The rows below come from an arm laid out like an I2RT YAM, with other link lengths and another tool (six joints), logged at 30 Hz.
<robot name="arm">
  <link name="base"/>
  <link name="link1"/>
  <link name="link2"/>
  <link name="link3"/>
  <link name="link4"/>
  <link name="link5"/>
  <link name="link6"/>
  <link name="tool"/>
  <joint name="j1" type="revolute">
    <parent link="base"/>
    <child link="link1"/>
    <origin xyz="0 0 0.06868" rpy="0 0 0"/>
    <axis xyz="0 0 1"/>
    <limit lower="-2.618" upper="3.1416"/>
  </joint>
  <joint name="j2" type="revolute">
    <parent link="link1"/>
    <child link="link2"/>
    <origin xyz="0.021 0.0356 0.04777" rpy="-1.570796 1.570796 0"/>
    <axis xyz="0 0 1"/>
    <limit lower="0" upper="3.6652"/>
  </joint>
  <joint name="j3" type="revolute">
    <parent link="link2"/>
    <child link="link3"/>
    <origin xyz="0 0.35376 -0.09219" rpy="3.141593 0 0"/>
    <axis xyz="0 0 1"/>
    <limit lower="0" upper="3.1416"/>
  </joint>
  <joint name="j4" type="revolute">
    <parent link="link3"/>
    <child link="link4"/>
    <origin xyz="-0.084 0.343 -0.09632" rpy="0 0 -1.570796"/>
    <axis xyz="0 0 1"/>
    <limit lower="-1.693" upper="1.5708"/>
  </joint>
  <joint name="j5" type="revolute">
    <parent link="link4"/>
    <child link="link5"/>
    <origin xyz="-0.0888 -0.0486 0.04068" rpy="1.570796 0 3.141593"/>
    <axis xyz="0 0 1"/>
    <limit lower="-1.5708" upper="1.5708"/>
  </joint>
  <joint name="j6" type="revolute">
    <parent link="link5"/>
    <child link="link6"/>
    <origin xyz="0.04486 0 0.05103" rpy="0 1.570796 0"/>
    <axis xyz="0 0 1"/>
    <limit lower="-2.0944" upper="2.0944"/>
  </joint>
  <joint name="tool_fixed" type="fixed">
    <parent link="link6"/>
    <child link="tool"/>
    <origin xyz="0.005 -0.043 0.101" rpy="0 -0.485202 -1.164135"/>
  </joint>
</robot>
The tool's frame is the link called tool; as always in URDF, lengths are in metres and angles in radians.
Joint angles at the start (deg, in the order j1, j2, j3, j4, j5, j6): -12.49 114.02 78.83 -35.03 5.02 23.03
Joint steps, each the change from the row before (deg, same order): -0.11 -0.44 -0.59 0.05 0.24 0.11; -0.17 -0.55 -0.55 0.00 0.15 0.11; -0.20 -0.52 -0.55 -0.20 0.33 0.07; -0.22 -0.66 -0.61 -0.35 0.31 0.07; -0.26 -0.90 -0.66 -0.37 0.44 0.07; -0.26 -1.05 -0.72 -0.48 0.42 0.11; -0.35 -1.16 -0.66 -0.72 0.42 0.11; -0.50 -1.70 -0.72 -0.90 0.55 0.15; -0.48 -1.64 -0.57 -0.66 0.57 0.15
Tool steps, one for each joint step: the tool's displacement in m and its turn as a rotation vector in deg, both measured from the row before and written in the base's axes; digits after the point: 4 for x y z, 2 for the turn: -0.0034 -0.0011 0.0000 -0.16 0.13 -0.29; -0.0034 -0.0015 0.0013 -0.10 0.01 -0.32; -0.0043 -0.0020 0.0006 -0.23 0.28 -0.38; -0.0052 -0.0019 0.0012 -0.20 0.35 -0.39; -0.0057 -0.0025 0.0030 -0.35 0.21 -0.47; -0.0064 -0.0023 0.0038 -0.32 0.22 -0.50; -0.0072 -0.0029 0.0048 -0.30 0.29 -0.59; -0.0087 -0.0043 0.0089 -0.48 0.02 -0.82; -0.0071 -0.0045 0.0096 -0.58 -0.29 -0.81
